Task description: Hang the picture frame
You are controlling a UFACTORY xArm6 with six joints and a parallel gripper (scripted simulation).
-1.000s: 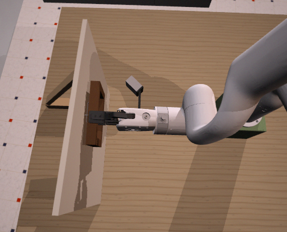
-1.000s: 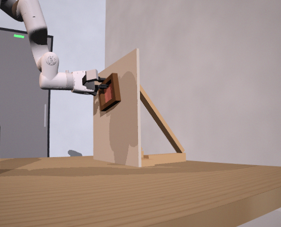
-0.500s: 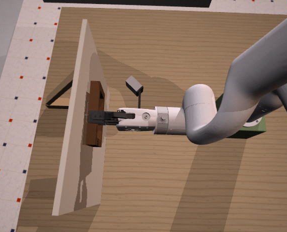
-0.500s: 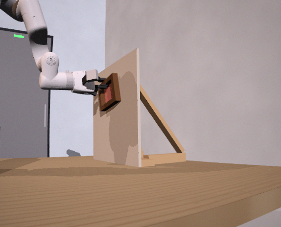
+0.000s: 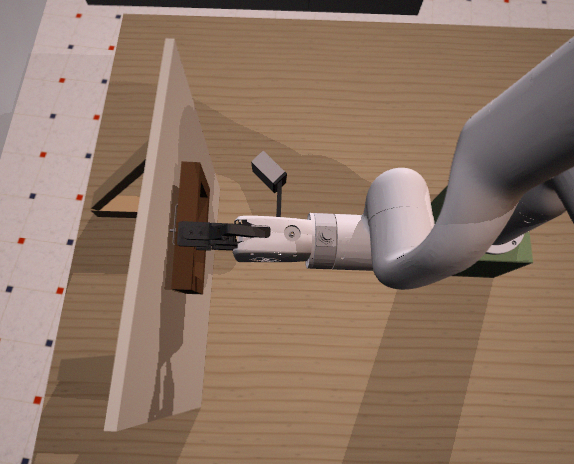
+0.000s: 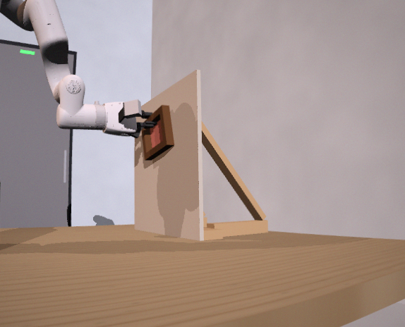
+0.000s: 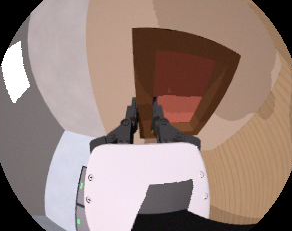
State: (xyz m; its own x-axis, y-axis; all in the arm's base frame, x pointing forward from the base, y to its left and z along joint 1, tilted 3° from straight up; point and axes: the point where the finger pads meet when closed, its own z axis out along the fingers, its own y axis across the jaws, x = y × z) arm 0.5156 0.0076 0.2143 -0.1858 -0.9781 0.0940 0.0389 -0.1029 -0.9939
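Right now my hand is 20 mm short of the brown picture frame, 30 mm to the left of it and 50 mm above it. Round my hand: upright board 40 mm ahead, 10 mm to the right, 140 mm below.
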